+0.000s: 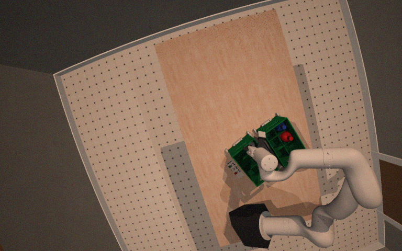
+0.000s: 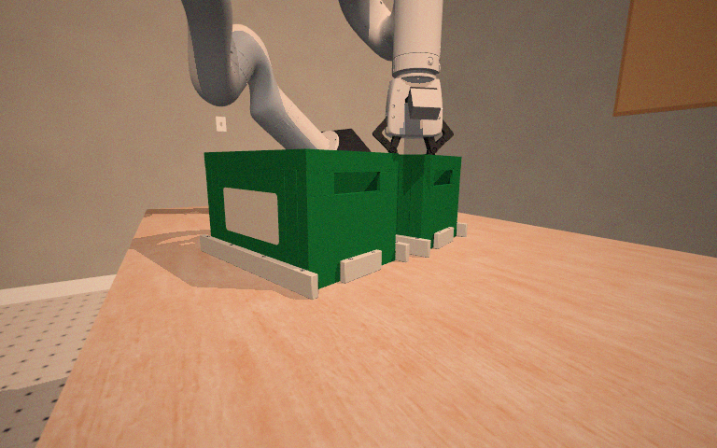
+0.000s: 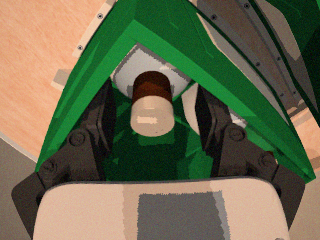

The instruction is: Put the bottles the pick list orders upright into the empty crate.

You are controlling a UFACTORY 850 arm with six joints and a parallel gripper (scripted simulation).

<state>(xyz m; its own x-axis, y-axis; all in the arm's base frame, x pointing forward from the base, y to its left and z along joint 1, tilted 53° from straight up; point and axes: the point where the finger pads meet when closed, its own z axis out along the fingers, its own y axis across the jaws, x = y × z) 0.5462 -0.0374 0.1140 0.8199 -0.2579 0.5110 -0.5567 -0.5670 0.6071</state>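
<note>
Right now the red bottle is 5 cm behind my hand, 26 cm to the right of it and 7 cm below it. From my hand the other things lie so: green bottle 17 cm behind, 5 cm to the right, 7 cm below; pick list 15 cm behind, 15 cm to the left, 15 cm below; blue bottle 4 cm ahead, 24 cm to the right, 7 cm below.
</note>
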